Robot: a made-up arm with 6 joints.
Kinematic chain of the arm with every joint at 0, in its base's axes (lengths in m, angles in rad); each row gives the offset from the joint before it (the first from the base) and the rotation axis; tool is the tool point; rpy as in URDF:
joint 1: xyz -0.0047 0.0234 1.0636 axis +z
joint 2: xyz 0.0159 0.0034 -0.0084 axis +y
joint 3: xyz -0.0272 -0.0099 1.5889 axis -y
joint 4: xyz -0.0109 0 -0.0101 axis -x
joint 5: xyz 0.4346 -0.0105 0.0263 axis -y
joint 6: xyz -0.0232 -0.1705 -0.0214 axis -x
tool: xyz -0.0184 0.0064 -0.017 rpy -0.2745 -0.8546 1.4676
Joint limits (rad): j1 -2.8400..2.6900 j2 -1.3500..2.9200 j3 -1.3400..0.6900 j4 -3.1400..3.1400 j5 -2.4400..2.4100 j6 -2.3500..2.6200
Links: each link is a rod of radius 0.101 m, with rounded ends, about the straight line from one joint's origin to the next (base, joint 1, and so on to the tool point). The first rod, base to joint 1, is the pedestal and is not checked.
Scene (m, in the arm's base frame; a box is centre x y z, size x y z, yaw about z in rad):
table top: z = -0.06
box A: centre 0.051 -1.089 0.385 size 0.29 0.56 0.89 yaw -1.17
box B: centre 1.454 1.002 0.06 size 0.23 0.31 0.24 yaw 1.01
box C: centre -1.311 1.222 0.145 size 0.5 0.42 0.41 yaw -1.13
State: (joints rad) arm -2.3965 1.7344 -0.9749 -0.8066 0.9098 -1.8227
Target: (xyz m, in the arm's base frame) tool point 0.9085 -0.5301 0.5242
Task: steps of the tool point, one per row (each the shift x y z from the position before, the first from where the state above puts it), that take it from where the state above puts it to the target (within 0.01 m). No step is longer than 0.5 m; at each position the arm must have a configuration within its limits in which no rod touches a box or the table.
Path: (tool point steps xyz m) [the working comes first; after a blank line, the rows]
Joints at the target: -0.4750 1.9475 -0.8805 -1.0656 0.9344 -1.7983
Straight joint move there: touches box A.

1: 0.2654 -0.2692 0.3189
2: 0.3606 -0.0966 0.3012
3: 0.3513 0.0924 0.2678
4: 0.2750 -0.0841 -0.2629
5: 0.2812 0.0586 -0.2903
6: 0.2150 0.1858 -0.2997
7: 0.0934 0.2641 -0.2900

